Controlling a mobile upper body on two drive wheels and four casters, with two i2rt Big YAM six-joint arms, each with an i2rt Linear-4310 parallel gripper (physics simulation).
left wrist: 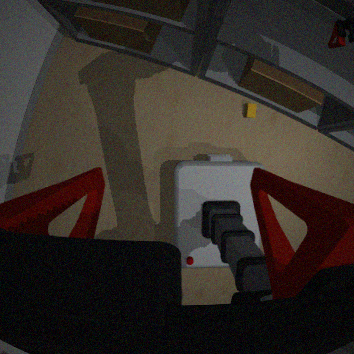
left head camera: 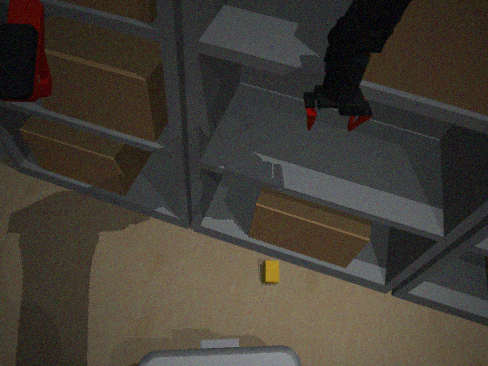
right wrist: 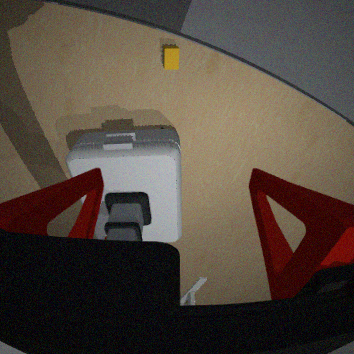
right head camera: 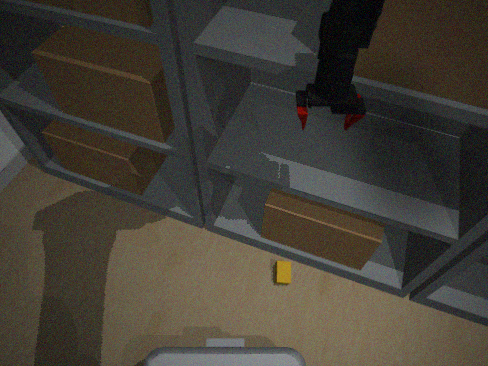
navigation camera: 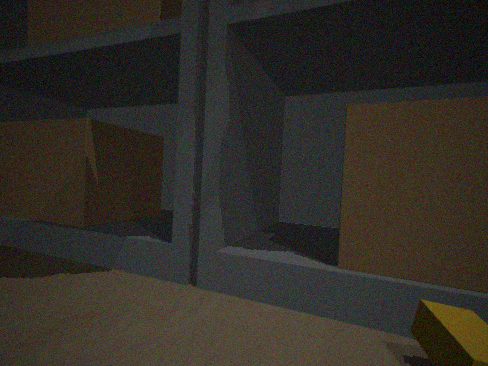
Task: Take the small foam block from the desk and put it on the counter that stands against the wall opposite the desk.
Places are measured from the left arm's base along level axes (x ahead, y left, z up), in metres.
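Where they show: left gripper, fingertip midpoint: (left wrist: 177,175); right gripper, fingertip midpoint: (left wrist: 341,48) (left head camera: 328,129) (right wrist: 175,176) (right head camera: 324,128).
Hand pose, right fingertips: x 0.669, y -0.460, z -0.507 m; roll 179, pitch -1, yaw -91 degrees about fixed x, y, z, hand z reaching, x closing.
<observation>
After its pixels a point has its place.
The small yellow foam block (left head camera: 271,271) @[y -0.455, x 0.646, z -1.343 m] (right head camera: 283,272) @[y -0.457, x 0.645, z -1.343 m] (left wrist: 251,110) @[y -0.461, x 0.646, z -1.344 m] (right wrist: 171,58) @[y -0.460, x 0.649, z -1.343 m] (navigation camera: 452,330) @[y -0.435, x 0.642, z -1.341 m] is down at the wooden floor, in front of the grey shelf unit. It looks tilted in the navigation view; whether it lies still is unclear. My right gripper (left head camera: 330,129) @[y -0.460, x 0.669, z -0.507 m] (right head camera: 324,129) @[y -0.460, x 0.669, z -0.507 m] (right wrist: 175,176) @[y -0.460, x 0.669, z -0.507 m] is open and empty, high above and apart from the block, in front of the shelves. My left gripper (left wrist: 177,175) @[y 0.003, x 0.344, z -0.133 m] is open and empty; its fingers frame my base in the left wrist view. The desk and the counter cannot be made out in these views.
The grey shelf unit (left head camera: 183,110) @[y -0.106, x 0.914, z -0.692 m] (right head camera: 186,110) @[y -0.104, x 0.908, z -0.681 m] (navigation camera: 189,150) @[y -0.090, x 0.887, z -1.143 m] stands close ahead. Brown boxes (left head camera: 310,227) @[y -0.576, x 0.725, z -1.099 m] (right head camera: 320,230) @[y -0.578, x 0.724, z -1.115 m] (navigation camera: 415,190) @[y -0.462, x 0.768, z -1.198 m] stand in its compartments. My white base (left head camera: 220,357) @[y -0.225, x 0.290, z -1.150 m] (left wrist: 192,185) @[y -0.067, x 0.189, z -1.150 m] (right wrist: 160,175) @[y -0.397, x 0.194, z -1.150 m] is near the block. A pale wall-like surface (left wrist: 25,75) @[y 1.032, x 0.910, z -1.222 m] rises at the left.
</observation>
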